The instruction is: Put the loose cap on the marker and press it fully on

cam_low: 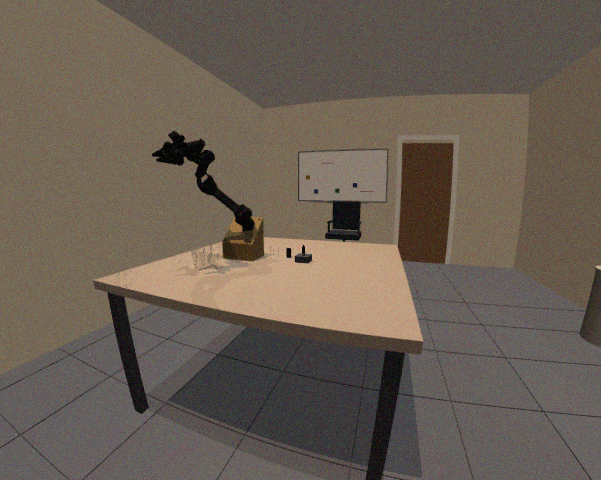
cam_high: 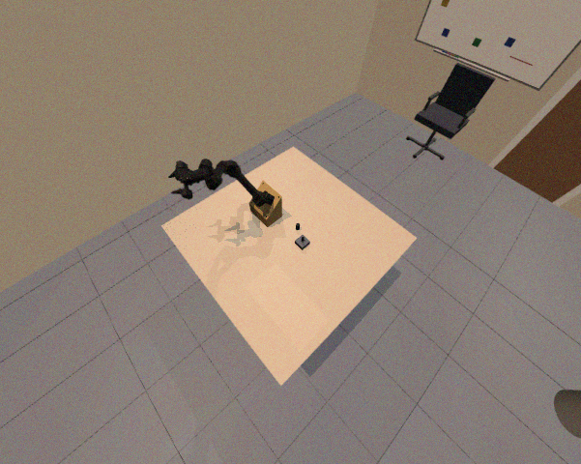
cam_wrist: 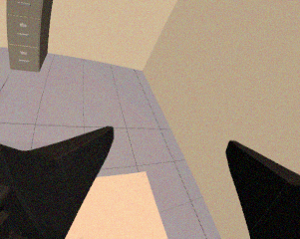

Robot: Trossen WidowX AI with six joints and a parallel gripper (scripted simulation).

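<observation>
Right now my gripper tip is 490 mm above the black marker cap, 480 mm to the right of it and 480 mm short of it.
</observation>
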